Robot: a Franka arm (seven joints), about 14 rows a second.
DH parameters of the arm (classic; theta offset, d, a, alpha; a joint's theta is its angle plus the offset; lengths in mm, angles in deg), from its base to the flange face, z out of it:
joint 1: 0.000 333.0 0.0 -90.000
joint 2: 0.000 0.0 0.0 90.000
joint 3: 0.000 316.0 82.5 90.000
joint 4: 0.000 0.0 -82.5 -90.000
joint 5: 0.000 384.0 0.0 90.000
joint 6: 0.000 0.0 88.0 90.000
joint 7: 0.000 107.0 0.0 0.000
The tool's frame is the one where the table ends.
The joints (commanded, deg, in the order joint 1, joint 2, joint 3, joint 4, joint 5, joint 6, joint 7), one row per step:
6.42, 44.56, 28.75, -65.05, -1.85, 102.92, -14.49
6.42, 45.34, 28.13, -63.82, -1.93, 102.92, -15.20
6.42, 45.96, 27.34, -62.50, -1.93, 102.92, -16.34
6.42, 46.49, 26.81, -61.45, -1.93, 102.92, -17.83
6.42, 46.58, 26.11, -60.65, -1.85, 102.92, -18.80
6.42, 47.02, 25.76, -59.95, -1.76, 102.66, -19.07
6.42, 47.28, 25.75, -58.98, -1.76, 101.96, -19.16
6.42, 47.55, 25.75, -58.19, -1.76, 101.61, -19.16
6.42, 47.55, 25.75, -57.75, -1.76, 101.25, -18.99
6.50, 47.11, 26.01, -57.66, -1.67, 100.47, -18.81
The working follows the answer.
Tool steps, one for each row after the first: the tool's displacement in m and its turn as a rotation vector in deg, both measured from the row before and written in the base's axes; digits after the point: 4 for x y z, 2 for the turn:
0.0073, -0.0065, -0.0019, 0.08, -0.52, -0.16
0.0078, -0.0080, 0.0003, 0.12, -0.85, 0.09
0.0057, -0.0056, 0.0001, 0.23, -0.78, 0.71
0.0050, -0.0065, 0.0032, 0.02, -0.86, 0.17
0.0032, -0.0037, -0.0013, -0.02, 0.01, -0.15
0.0018, -0.0018, 0.0034, 0.08, 0.01, -0.03
0.0019, -0.0014, 0.0023, 0.14, -0.11, -0.15
0.0006, -0.0009, 0.0030, 0.00, -0.02, -0.20
-0.0030, 0.0025, 0.0059, 0.01, 0.27, 0.27

Tool pose at each row, in the base's axes (x y z in m, rotation vector in deg; rounded; the steps above come from the unrounded poses):
0.6665, 0.3296, 0.3776, -150.96, -59.81, 6.97
0.6738, 0.3231, 0.3757, -151.14, -59.76, 6.22
0.6816, 0.3151, 0.3760, -151.25, -60.13, 5.06
0.6874, 0.3095, 0.3761, -150.92, -61.27, 4.06
0.6924, 0.3030, 0.3793, -151.08, -61.76, 2.96
0.6956, 0.2993, 0.3779, -151.17, -61.57, 2.94
0.6974, 0.2974, 0.3813, -151.12, -61.51, 2.90
0.6993, 0.2961, 0.3836, -151.11, -61.31, 2.65
0.6999, 0.2952, 0.3866, -151.21, -61.06, 2.57
0.6968, 0.2977, 0.3925, -150.98, -61.32, 2.98

